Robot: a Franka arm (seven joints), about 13 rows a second.
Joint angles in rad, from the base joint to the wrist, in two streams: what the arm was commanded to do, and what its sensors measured. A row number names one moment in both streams.
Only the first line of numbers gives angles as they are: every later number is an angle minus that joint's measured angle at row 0.
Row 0, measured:
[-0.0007, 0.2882, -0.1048, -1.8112, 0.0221, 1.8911, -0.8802]
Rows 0 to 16, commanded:
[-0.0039, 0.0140, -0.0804, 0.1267, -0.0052, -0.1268, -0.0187]
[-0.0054, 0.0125, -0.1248, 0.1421, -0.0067, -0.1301, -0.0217]
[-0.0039, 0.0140, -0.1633, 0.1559, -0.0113, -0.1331, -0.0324]
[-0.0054, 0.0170, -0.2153, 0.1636, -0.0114, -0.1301, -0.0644]
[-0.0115, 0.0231, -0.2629, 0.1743, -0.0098, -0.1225, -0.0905]
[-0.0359, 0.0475, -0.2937, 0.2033, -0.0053, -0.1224, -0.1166]
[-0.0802, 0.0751, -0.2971, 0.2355, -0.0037, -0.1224, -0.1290]
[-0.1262, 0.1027, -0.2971, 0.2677, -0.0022, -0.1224, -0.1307]
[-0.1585, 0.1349, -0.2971, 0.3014, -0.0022, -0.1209, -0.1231]
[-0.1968, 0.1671, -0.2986, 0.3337, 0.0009, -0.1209, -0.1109]
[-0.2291, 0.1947, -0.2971, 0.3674, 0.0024, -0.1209, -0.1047]
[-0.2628, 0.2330, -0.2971, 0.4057, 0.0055, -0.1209, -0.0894]
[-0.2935, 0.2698, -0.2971, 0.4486, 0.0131, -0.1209, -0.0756]
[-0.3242, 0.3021, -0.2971, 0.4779, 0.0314, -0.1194, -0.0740]
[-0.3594, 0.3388, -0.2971, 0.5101, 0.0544, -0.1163, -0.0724]
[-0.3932, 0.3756, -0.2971, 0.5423, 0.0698, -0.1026, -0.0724]
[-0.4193, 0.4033, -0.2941, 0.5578, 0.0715, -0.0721, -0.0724]
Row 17, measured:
[-0.3602, 0.3185, -0.3029, 0.4575, 0.0455, -0.0860, -0.0871]
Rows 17 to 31, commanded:
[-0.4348, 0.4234, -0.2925, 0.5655, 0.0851, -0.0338, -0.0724]
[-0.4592, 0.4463, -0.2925, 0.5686, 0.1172, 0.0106, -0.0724]
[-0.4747, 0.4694, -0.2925, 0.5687, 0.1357, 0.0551, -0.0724]
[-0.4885, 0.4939, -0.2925, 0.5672, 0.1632, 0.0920, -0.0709]
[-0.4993, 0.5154, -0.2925, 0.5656, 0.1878, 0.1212, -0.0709]
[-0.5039, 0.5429, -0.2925, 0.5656, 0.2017, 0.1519, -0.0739]
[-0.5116, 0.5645, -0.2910, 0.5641, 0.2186, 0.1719, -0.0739]
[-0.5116, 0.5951, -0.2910, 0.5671, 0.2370, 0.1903, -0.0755]
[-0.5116, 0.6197, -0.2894, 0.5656, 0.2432, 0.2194, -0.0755]
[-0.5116, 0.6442, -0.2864, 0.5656, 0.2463, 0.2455, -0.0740]
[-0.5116, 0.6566, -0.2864, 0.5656, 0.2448, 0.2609, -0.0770]
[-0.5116, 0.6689, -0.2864, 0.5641, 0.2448, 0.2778, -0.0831]
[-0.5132, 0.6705, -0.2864, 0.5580, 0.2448, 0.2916, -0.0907]
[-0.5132, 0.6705, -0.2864, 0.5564, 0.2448, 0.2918, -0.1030]
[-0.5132, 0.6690, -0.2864, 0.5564, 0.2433, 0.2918, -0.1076]
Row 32, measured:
[-0.4967, 0.6580, -0.2928, 0.5247, 0.2286, 0.2950, -0.0856]
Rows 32 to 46, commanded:
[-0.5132, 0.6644, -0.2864, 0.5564, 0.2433, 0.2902, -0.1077]
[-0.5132, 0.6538, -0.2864, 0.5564, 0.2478, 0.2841, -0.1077]
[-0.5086, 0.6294, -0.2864, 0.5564, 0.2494, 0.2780, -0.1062]
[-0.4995, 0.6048, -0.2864, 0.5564, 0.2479, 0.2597, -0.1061]
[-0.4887, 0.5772, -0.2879, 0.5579, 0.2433, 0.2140, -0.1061]
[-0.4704, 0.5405, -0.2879, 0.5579, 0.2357, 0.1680, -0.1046]
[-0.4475, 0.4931, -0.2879, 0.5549, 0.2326, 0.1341, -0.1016]
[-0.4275, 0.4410, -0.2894, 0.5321, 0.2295, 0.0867, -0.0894]
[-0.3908, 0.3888, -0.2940, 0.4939, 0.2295, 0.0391, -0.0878]
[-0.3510, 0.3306, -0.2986, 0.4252, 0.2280, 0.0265, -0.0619]
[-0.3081, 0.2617, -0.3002, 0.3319, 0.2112, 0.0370, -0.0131]
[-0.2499, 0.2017, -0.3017, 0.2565, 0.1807, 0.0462, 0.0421]
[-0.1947, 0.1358, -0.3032, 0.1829, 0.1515, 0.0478, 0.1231]
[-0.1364, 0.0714, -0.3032, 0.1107, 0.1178, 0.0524, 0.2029]
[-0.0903, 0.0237, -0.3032, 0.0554, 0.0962, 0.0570, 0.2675]
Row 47, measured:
[-0.1808, 0.1746, -0.2918, 0.2406, 0.1449, 0.0203, 0.1635]
